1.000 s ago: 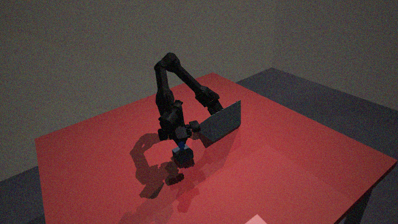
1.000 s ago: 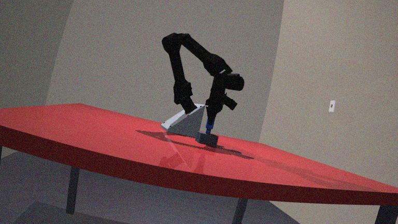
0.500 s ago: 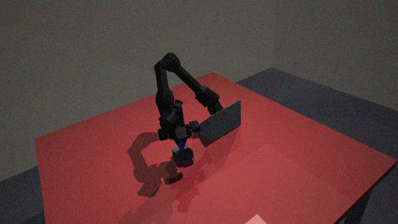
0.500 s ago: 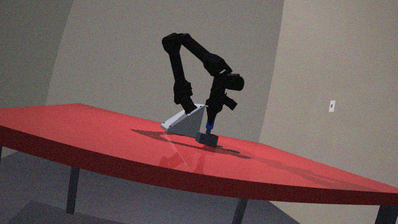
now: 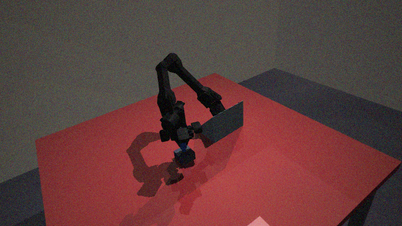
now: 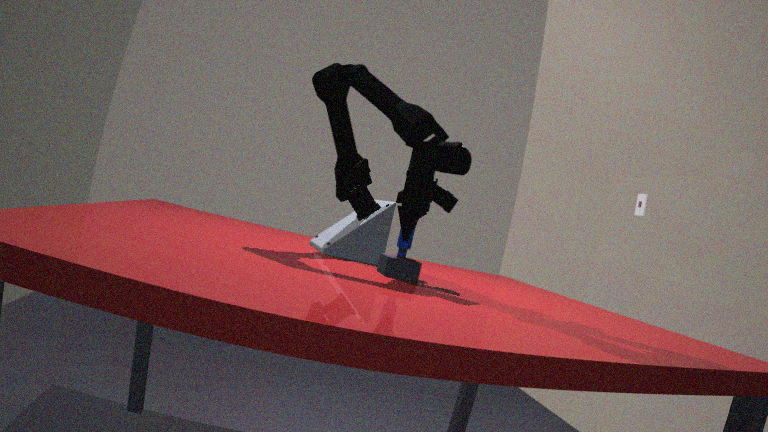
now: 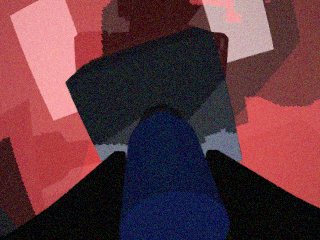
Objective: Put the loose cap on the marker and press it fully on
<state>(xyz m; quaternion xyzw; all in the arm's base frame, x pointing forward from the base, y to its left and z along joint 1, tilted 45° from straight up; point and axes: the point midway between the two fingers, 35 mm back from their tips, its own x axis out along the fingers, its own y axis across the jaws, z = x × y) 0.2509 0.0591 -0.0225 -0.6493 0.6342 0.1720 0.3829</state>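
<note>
Right now the blue marker cap is 1 cm above my gripper tip. Also, from my gripper tip: holder block: 6 cm below.
</note>
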